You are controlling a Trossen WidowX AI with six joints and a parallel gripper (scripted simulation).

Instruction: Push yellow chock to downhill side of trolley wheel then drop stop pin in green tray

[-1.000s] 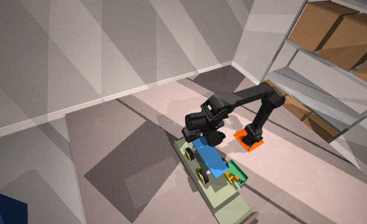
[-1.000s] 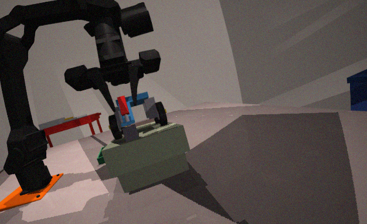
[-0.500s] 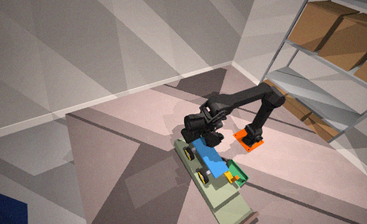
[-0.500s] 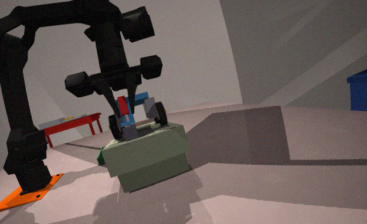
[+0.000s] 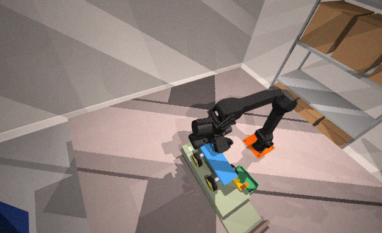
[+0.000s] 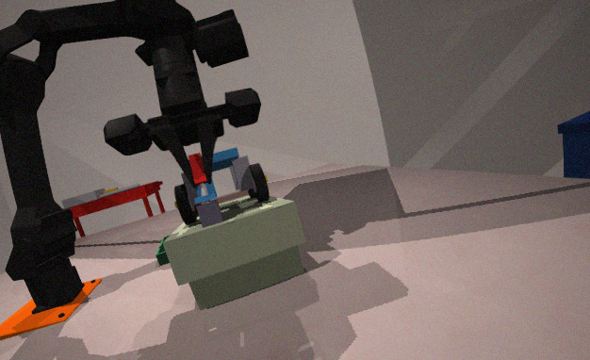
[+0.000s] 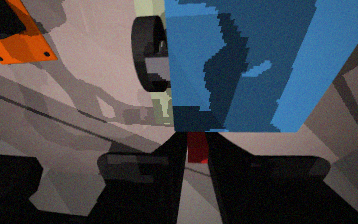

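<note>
My gripper tip is now 7 cm past the green tray, 23 cm to the right of it and 14 cm above it. Also, from my gripper tip: blue trolley (4 cm ahead, 11 cm to the left, 2 cm below); pale green ramp (4 cm ahead, 12 cm to the left, 9 cm below); red-headed stop pin (right at my gripper tip).
</note>
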